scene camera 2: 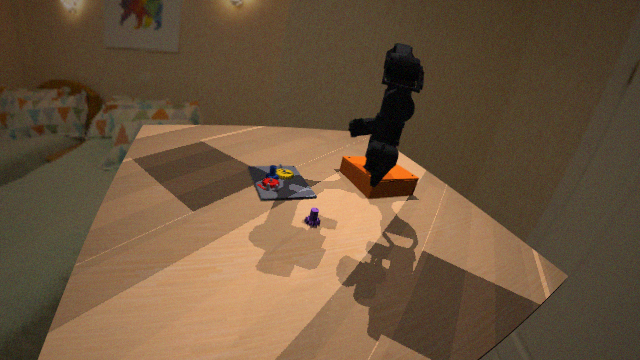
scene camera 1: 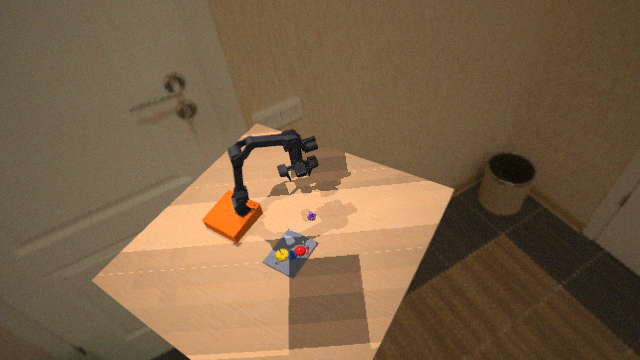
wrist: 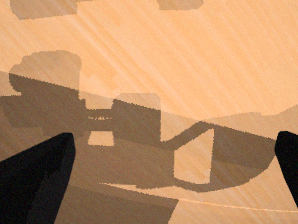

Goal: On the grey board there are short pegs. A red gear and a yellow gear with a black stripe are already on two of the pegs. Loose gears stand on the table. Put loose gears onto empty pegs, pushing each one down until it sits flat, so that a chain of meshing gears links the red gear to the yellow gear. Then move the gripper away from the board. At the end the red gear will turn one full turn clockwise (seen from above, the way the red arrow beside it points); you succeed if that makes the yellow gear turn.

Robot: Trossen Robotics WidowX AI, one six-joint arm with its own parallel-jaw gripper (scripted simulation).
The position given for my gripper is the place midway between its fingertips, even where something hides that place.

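Observation:
My gripper (scene camera 2: 374, 178) is open and it's holding nothing, and you'd find that same gripper (wrist: 179, 143) in the wrist view too.

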